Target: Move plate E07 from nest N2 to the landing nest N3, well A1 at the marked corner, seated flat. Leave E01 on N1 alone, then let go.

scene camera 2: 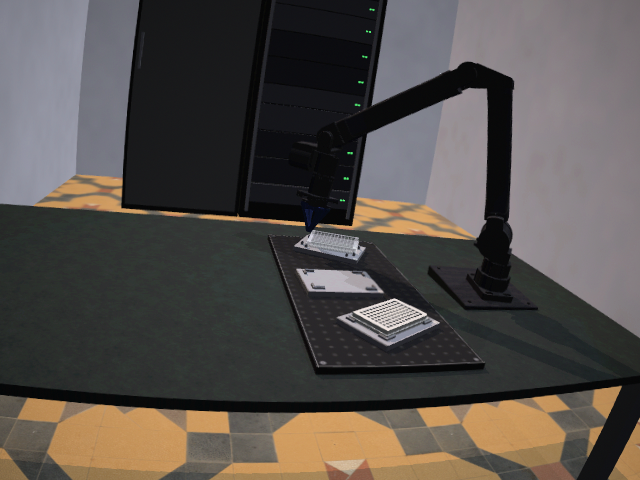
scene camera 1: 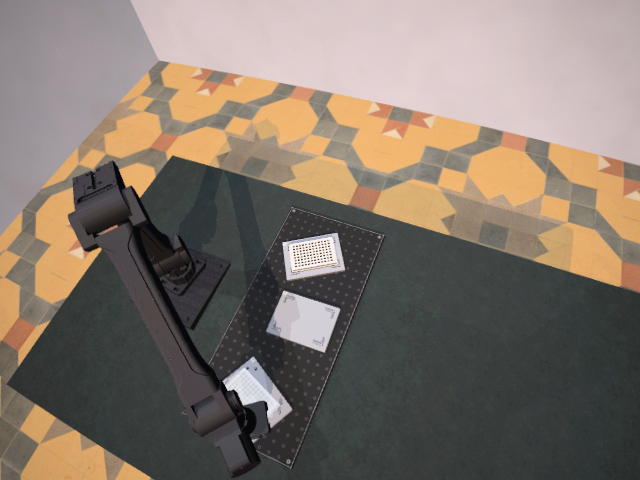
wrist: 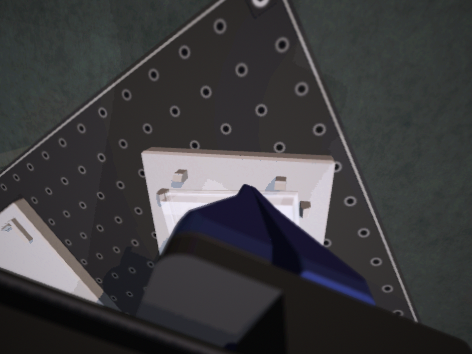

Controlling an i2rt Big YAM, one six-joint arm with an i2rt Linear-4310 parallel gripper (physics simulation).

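Observation:
Clear plate E07 (scene camera 1: 251, 388) (scene camera 2: 333, 241) (wrist: 171, 209) sits in nest N2 (scene camera 1: 281, 410) (wrist: 228, 167) at one end of the black breadboard (scene camera 1: 356, 258) (scene camera 2: 310, 320) (wrist: 213, 110). My gripper (scene camera 2: 311, 227) (wrist: 244, 195) points down with its blue fingers shut together on nothing. Its tip is right over one end of E07, and I cannot tell whether it touches. The arm's wrist hides part of the plate in scene camera 1. The empty landing nest N3 (scene camera 1: 302, 320) (scene camera 2: 338, 280) (wrist: 30, 247) lies in the middle of the board. Plate E01 (scene camera 1: 313, 252) (scene camera 2: 390, 313) sits on N1 at the other end.
The arm's base plate (scene camera 1: 198, 278) (scene camera 2: 480, 294) is bolted to the dark table beside the breadboard. A tall black server rack (scene camera 2: 232, 103) stands behind the table.

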